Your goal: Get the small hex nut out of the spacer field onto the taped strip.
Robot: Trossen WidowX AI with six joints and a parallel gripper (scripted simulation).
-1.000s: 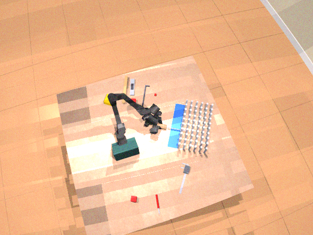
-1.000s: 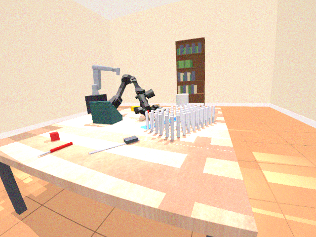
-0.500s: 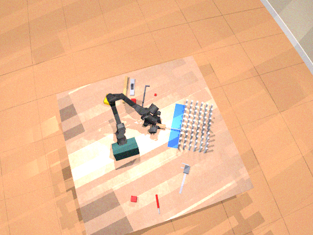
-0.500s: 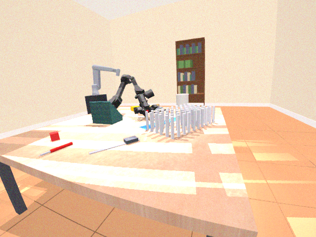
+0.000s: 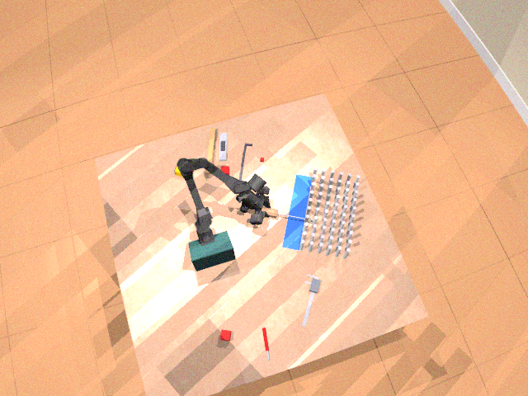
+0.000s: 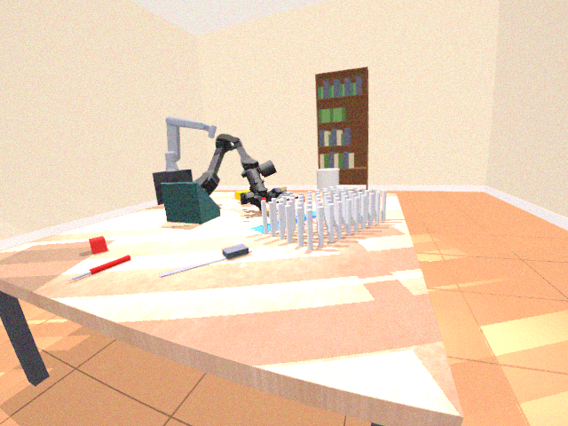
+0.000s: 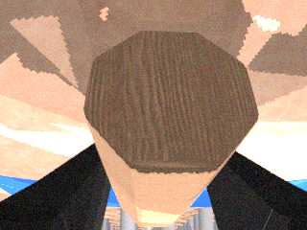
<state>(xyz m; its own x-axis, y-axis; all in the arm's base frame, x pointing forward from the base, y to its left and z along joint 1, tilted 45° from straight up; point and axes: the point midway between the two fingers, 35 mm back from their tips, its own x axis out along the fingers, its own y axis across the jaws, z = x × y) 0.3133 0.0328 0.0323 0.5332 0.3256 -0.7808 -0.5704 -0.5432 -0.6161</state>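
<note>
The blue taped strip is 130 mm ahead of my gripper tip, 40 mm to the right of it and 10 mm below it. From my gripper tip the other things lie so: red-handled screwdriver 270 mm behind, 580 mm to the right.
</note>
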